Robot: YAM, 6 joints.
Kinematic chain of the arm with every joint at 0, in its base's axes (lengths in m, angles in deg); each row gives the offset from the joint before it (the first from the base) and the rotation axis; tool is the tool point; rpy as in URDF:
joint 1: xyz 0 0 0.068 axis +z
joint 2: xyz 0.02 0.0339 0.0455 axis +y
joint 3: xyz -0.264 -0.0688 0 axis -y
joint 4: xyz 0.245 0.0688 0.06 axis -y
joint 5: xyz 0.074 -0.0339 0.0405 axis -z
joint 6: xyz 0.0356 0 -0.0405 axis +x
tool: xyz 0 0 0 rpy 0 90 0
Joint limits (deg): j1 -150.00..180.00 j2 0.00..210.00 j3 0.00..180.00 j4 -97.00..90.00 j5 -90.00..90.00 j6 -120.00..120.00
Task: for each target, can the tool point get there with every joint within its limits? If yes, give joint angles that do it. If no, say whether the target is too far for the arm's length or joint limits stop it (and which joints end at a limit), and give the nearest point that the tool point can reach.
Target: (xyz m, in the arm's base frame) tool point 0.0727 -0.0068 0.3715
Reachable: yes | joints -26.75 32.47 60.51 -60.13 -48.56 61.13
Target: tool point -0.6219 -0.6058 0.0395
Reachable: no: too far | nearest point -0.4609 -0.4490 0.0591 | short by 0.226 m
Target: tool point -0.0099 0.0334 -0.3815
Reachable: no: joint limits stop it (at a limit: joint 2) | nearest point -0.0185 0.0623 -0.3303 | short by 0.059 m
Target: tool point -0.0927 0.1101 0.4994
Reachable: yes | joints 143.36 52.29 77.42 -12.78 68.20 89.14
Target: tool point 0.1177 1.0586 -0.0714
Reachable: no: too far | nearest point 0.0703 0.6324 0.0045 | short by 0.436 m
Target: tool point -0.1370 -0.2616 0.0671
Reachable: yes | joints -111.38 111.85 36.01 25.68 64.62 -46.24
